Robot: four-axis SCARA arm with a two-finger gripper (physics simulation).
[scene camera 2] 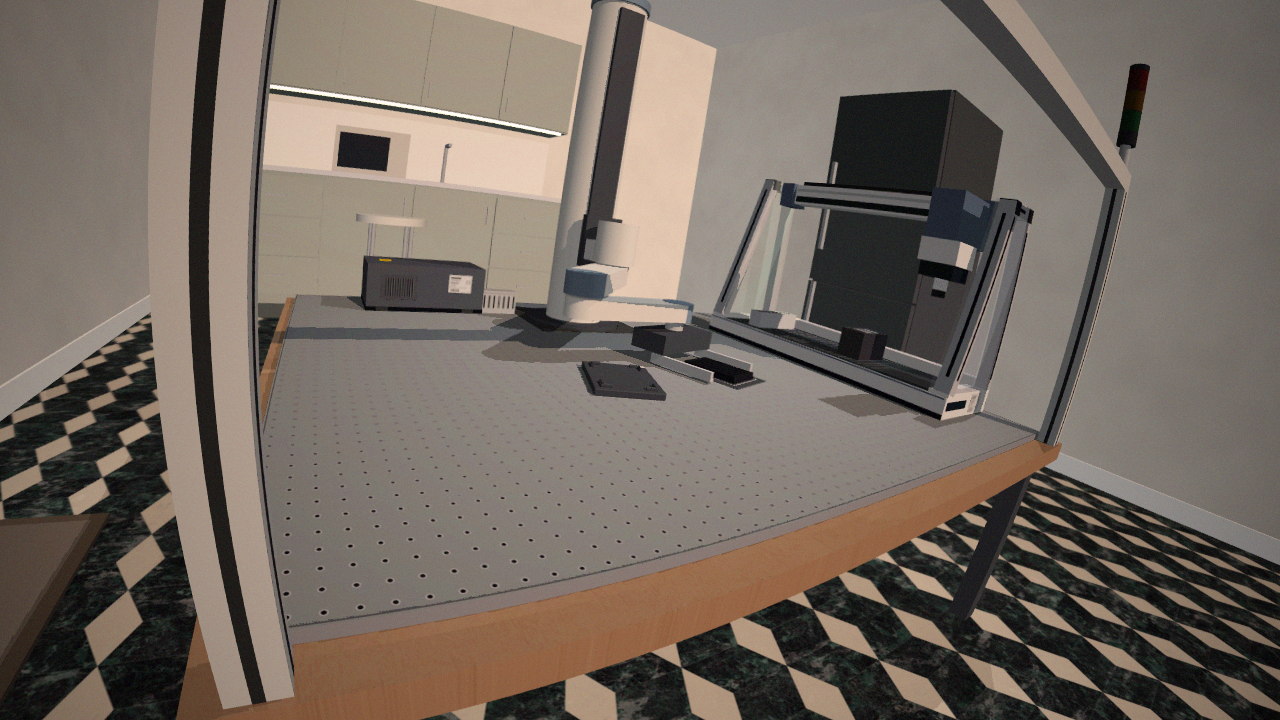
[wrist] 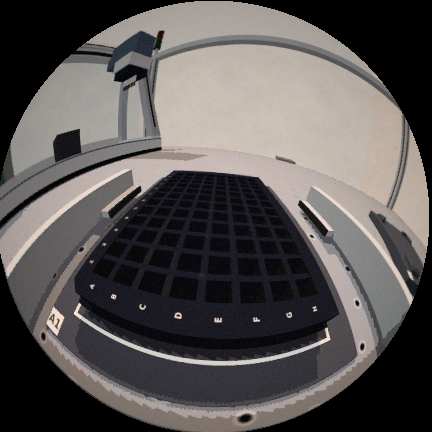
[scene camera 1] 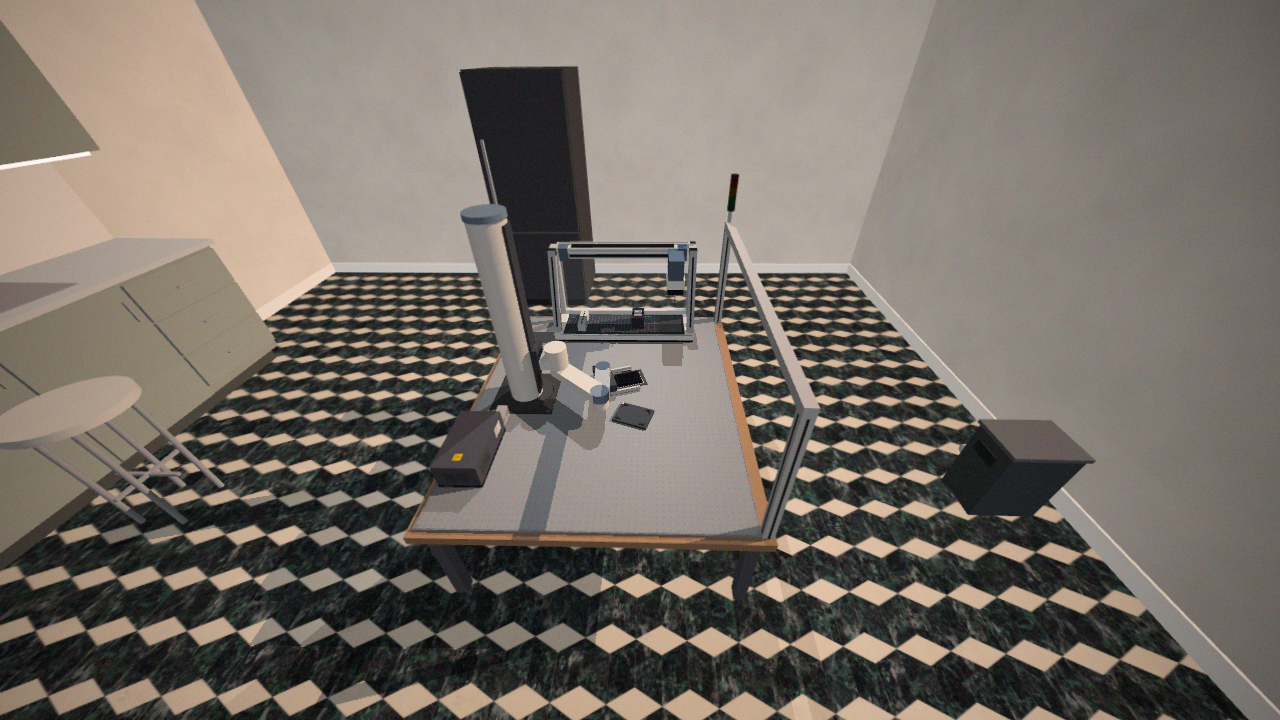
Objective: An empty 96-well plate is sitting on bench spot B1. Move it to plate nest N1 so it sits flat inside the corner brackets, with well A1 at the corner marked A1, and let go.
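Places are measured from the arm's base along level axes (x ahead, y left, z up), in millimetres.
Pixels of known places: gripper, fingertip midpoint: (scene camera 2: 732,372) (wrist: 222,182) (scene camera 1: 635,377); arm's base, origin of the base link: (scene camera 2: 572,324) (scene camera 1: 528,394).
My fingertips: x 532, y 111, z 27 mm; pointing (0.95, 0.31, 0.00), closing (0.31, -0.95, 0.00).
Note:
For each thing: its middle in the pictures, then the offset to it from my fingertips. "pt": a spot on its surface instead. Level surfaces: height alone.
- black 96-well plate, body centre: (wrist: 211,212) (scene camera 2: 718,369) (scene camera 1: 628,378) dx -37, dy -6, dz -5 mm
- dark mat, its level: dz -12 mm
- mat's A1 label, surface spot: (wrist: 55,321) pt dx -130, dy +23, dz -12 mm
- Plate nest N1, body centre: (scene camera 2: 621,378) (scene camera 1: 633,415) dx +1, dy -269, dz -5 mm
- wrist view's right edge, surface spot: (wrist: 395,240) pt dx +6, dy -223, dz -2 mm
- table, its level: dz -14 mm
- dark box, surface spot: (scene camera 2: 420,284) pt dx -567, dy -528, dz +55 mm
The black 96-well plate (scene camera 1: 629,378) (scene camera 2: 721,369) (wrist: 215,240) lies flat on bench spot B1, a dark mat (wrist: 200,382) with a white outline. In the wrist view its row-A end is at the left, by the mat's A1 label (wrist: 55,321). My gripper (scene camera 1: 634,379) (scene camera 2: 731,368) (wrist: 222,182) is open and low around the plate, one finger beyond each long side, with a gap on both sides. Plate nest N1 (scene camera 1: 632,415) (scene camera 2: 622,380) is a dark slab with small corner brackets and holds no plate. Part of it shows at the wrist view's right edge (wrist: 395,240).
A gantry machine (scene camera 1: 623,337) (scene camera 2: 832,364) (wrist: 100,154) stands beyond the plate on the table (scene camera 1: 662,483) (scene camera 2: 501,465). A dark box (scene camera 1: 469,447) (scene camera 2: 420,284) stands near the arm column (scene camera 1: 505,308) (scene camera 2: 597,161). A metal guard frame (scene camera 1: 771,322) (scene camera 2: 210,358) runs along one table edge.

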